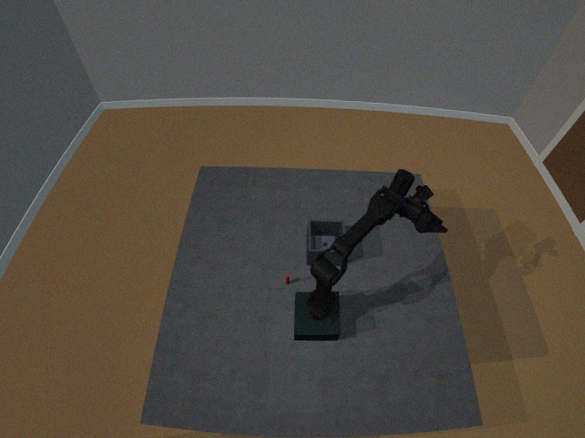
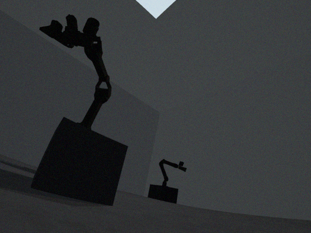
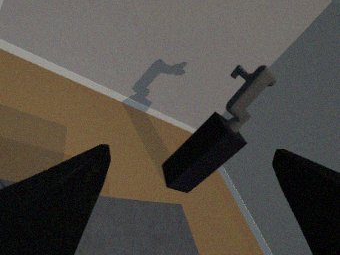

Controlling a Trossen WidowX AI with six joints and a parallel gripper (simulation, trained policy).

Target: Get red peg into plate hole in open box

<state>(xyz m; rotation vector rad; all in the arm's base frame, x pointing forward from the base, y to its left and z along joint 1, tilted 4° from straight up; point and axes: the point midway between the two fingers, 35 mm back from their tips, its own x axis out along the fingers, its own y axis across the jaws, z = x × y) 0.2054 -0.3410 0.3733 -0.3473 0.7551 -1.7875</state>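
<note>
Right now the red peg is 490 mm to the left of my gripper tip, 470 mm below it and 40 mm behind it. Also, from my gripper tip: plate 460 mm below, 340 mm to the left, 150 mm ahead.
</note>
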